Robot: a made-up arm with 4 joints.
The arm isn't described. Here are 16 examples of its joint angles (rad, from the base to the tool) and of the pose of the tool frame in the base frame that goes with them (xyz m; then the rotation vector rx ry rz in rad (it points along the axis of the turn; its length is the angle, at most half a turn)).
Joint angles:
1: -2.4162 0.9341 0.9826 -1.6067
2: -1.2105 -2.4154 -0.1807 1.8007
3: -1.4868 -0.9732 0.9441 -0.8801
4: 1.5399 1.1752 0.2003 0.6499
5: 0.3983 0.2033 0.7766 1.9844
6: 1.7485 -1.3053 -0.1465 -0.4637
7: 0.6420 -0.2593 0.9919 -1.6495
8: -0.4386 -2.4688 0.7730 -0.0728
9: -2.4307 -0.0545 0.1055 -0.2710
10: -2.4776 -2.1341 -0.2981 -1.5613
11: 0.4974 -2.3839 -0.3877 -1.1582
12: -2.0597 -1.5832 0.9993 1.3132
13: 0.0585 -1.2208 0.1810 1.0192
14: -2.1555 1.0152 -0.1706 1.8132
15: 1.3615 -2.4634 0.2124 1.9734
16: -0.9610 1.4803 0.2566 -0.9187
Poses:
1: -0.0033 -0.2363 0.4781 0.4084 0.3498 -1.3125
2: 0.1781 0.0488 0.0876 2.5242 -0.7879 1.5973
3: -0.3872 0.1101 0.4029 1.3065 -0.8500 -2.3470
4: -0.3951 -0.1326 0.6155 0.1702 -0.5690 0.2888
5: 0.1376 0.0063 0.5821 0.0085 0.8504 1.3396
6: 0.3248 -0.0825 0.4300 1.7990 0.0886 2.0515
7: -0.0263 0.0687 0.0458 -2.3564 1.3744 0.4317
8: -0.0600 0.4408 0.2067 -1.8701 0.7057 0.6381
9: -0.1187 -0.4263 0.3001 0.7065 1.8173 -2.1032
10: -0.0359 0.1377 0.6130 0.3592 0.3421 2.3981
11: -0.0125 0.2618 0.0350 -2.4228 -1.0480 -0.1046
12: -0.3634 -0.0830 0.1958 2.2229 0.0606 -1.1325
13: 0.2985 -0.0475 0.1626 2.0947 0.4321 1.7269
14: -0.2333 -0.0278 0.0830 -0.2696 -1.7833 0.0237
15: -0.0625 -0.0095 0.6176 0.4470 0.6638 -2.4866
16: 0.2062 -0.1254 0.6657 0.3361 0.3410 -0.2396
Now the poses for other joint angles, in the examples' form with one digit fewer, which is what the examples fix.
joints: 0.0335 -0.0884 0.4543 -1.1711
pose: -0.239 -0.243 0.161 2.046 -0.863 -0.701
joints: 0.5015 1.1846 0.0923 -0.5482
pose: -0.281 -0.203 0.690 0.595 -0.632 -0.056
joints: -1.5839 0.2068 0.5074 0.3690
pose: 0.036 -0.391 0.132 1.534 1.566 -0.723
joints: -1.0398 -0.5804 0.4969 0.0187
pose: -0.233 -0.296 0.104 2.213 0.447 -0.887
